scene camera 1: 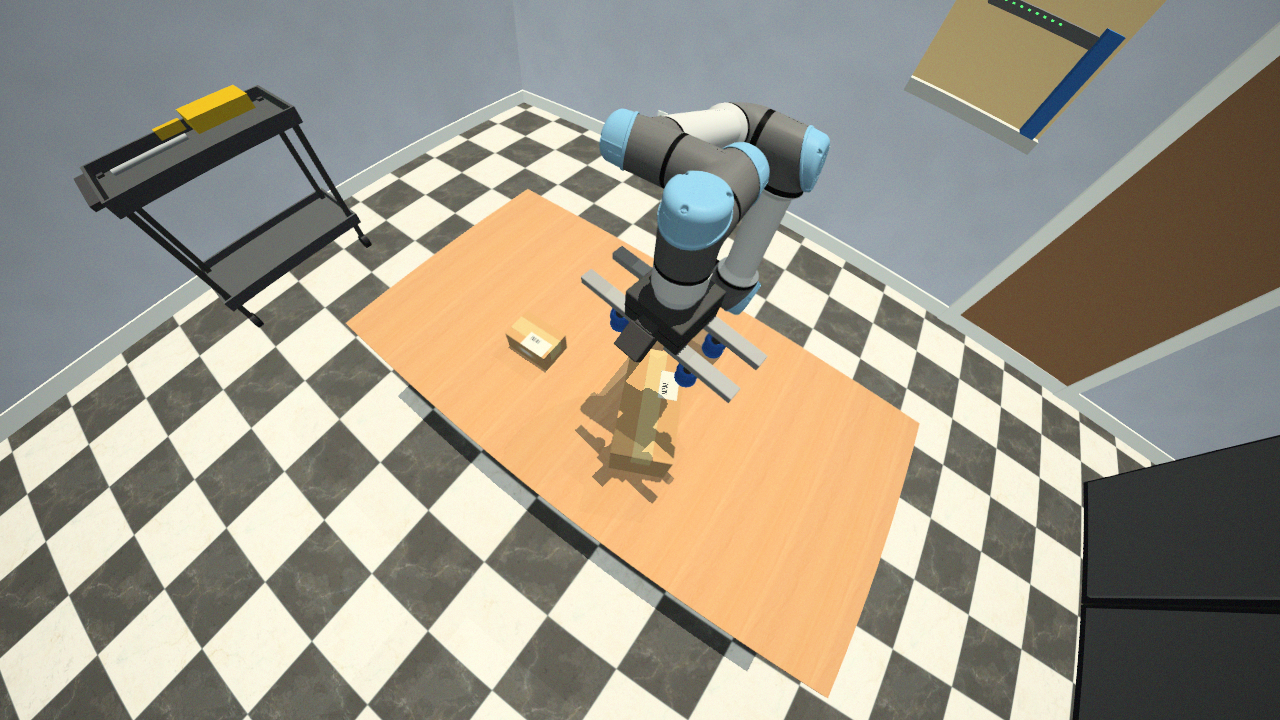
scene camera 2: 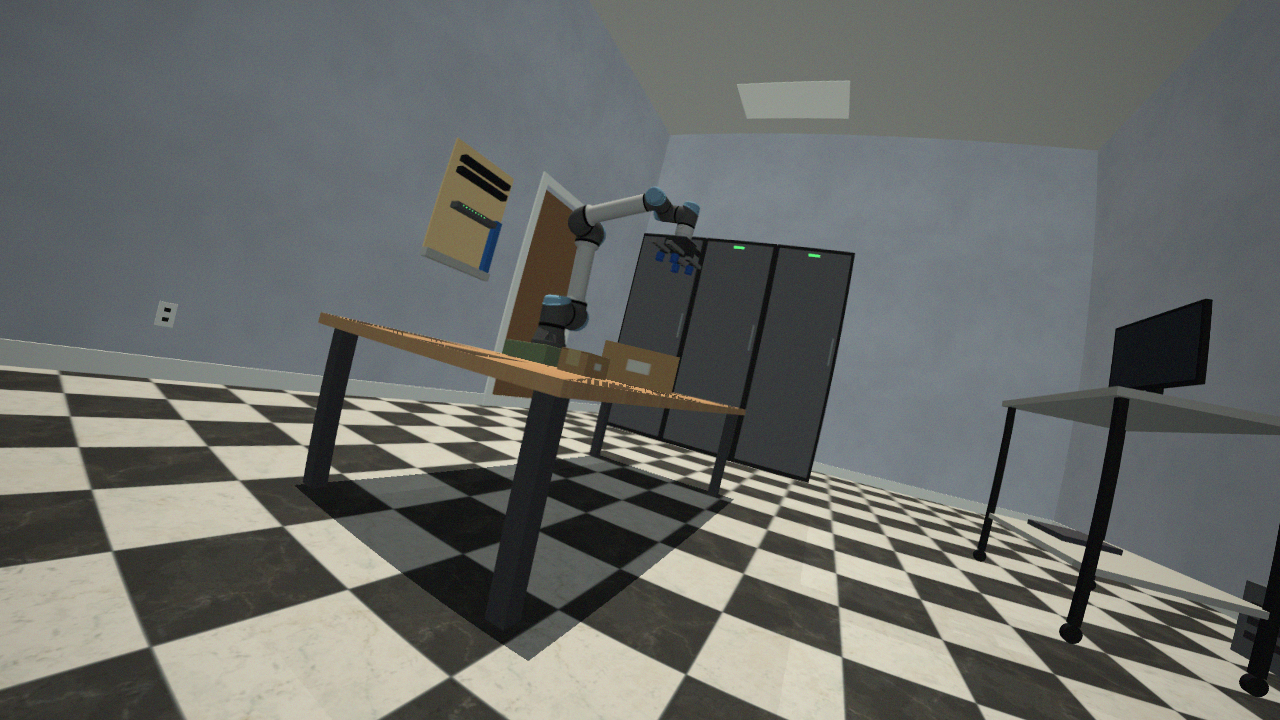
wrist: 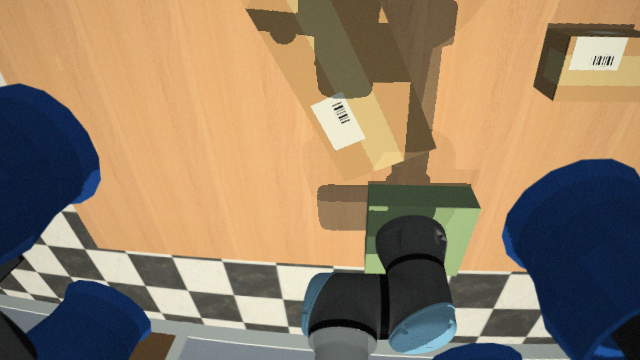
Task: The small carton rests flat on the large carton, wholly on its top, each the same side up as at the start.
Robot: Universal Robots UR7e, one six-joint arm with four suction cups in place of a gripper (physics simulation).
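Places are measured from the arm's base along level axes (x back, y right, z up), in millimetres.
Where they show: hand at its tool point: (scene camera 2: 673, 267) (wrist: 288, 284); arm's base at its link origin: (scene camera 2: 547, 347) (wrist: 410, 239).
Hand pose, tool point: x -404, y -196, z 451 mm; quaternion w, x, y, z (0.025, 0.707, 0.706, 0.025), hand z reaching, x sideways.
Note:
Each offset is from my tool point to the top centre of the thing.
The small carton @(dx -4, dy +417, dz -449 mm) (scene camera 1: 535, 342) (scene camera 2: 583, 361) (wrist: 605, 77) lies on the table with its white barcode label up, apart from the large carton. The large carton @(dx +49, dy +12, dz -370 mm) (scene camera 1: 646, 420) (scene camera 2: 640, 365) (wrist: 382, 137) is long, rests on the table with its label up, and lies partly under the arm's shadow. My gripper (scene camera 1: 662, 344) (scene camera 2: 675, 261), four blue suction cups, is open and empty. It hangs high above the table, over the large carton's side in scene camera 1, where it hides part of that carton. The wrist view shows nothing on the cups.
The table (scene camera 1: 778, 501) (scene camera 2: 429, 346) bears the arm's green base block (scene camera 2: 528, 347) (wrist: 462, 235) at its back edge. A black cart (scene camera 1: 277, 250) with yellow boxes stands off to the left in scene camera 1. Dark cabinets (scene camera 1: 1181, 528) (scene camera 2: 725, 331) and a monitor (scene camera 2: 1161, 349) on a desk stand away from the table.

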